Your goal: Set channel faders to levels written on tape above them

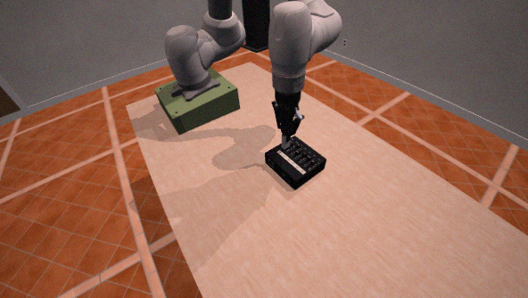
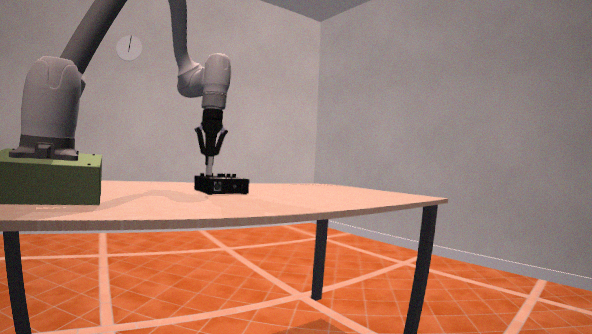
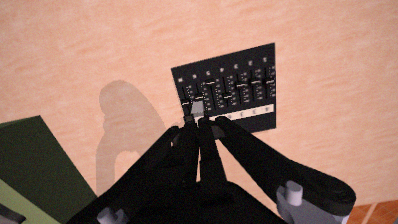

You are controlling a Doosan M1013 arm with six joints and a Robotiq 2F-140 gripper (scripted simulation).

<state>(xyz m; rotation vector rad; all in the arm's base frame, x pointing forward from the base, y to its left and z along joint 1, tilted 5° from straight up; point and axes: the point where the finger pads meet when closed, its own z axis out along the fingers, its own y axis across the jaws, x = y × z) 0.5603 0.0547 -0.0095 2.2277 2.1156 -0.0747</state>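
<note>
My gripper is now 3 cm above the fader cap, 2 cm to the right of it and 2 cm past it.
</note>
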